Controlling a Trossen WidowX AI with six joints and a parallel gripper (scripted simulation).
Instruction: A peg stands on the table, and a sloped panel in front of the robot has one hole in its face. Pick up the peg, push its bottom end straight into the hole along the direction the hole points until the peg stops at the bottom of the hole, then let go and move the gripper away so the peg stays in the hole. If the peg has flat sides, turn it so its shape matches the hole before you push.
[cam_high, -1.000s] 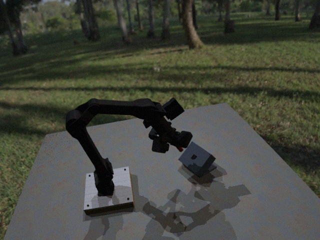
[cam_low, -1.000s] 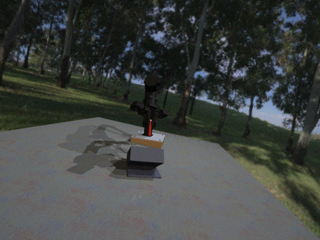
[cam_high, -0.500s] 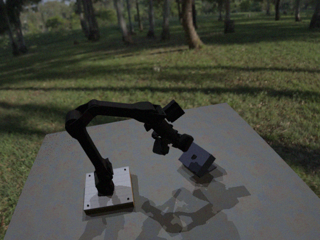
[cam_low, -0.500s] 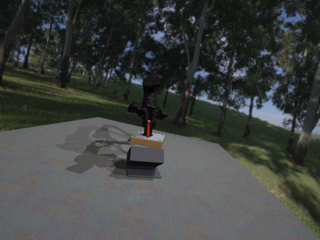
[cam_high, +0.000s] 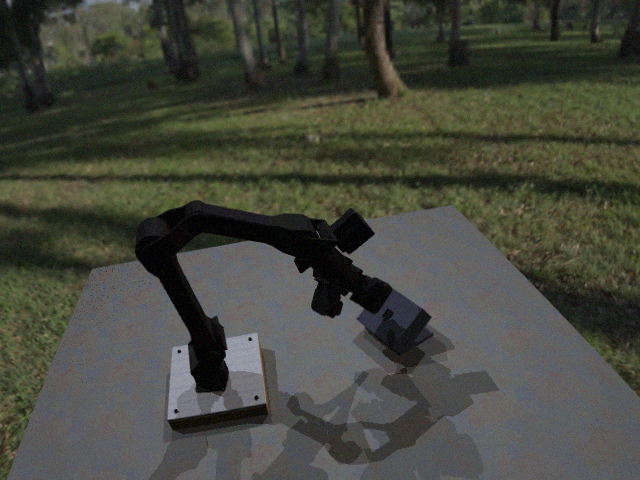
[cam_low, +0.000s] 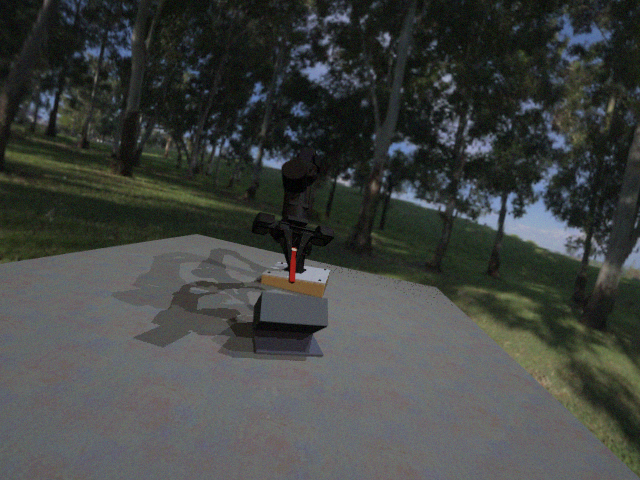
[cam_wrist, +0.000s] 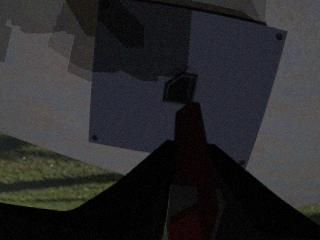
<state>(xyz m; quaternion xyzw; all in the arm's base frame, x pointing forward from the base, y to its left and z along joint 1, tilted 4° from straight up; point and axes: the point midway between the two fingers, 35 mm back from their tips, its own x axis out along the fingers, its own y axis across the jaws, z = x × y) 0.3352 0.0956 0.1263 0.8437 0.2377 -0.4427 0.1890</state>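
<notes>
Now: the sloped grey panel 90 mm below my gripper tip, 60 mm ahead of it and 30 mm to the left of it. Round my gripper tip: red peg (10 mm behind, 10 mm above); flat foot (140 mm below, 70 mm ahead, 40 mm to the left).
</notes>
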